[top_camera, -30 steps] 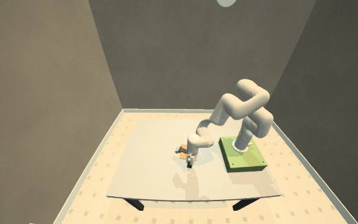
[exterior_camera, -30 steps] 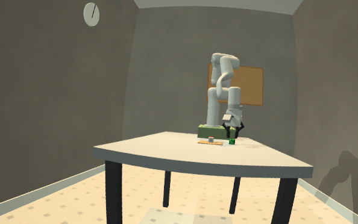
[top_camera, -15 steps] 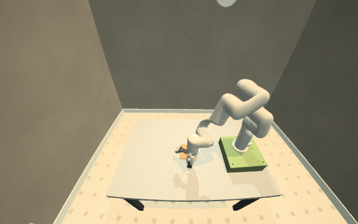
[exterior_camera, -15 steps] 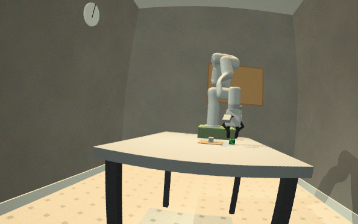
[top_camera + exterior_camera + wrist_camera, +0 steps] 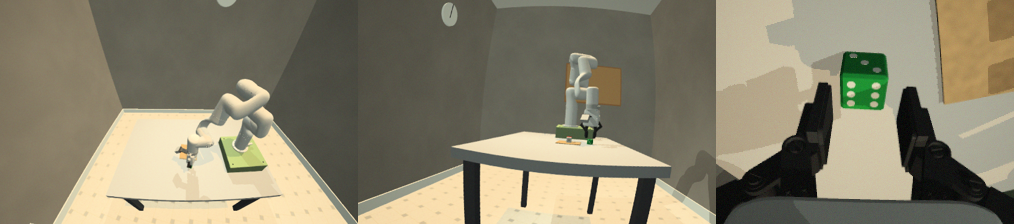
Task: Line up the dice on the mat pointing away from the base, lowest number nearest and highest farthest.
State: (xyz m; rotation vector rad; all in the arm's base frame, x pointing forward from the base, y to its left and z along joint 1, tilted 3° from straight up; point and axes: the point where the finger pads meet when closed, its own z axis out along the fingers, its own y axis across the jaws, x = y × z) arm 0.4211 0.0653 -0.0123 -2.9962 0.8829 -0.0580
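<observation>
Now: hand 4 cm above the green die. Round my hand: red die 6 cm behind, 12 cm to the right, 4 cm below; white die 1 cm behind, 13 cm to the right, 4 cm below; mat 1 cm behind, 13 cm to the right, 5 cm below.
</observation>
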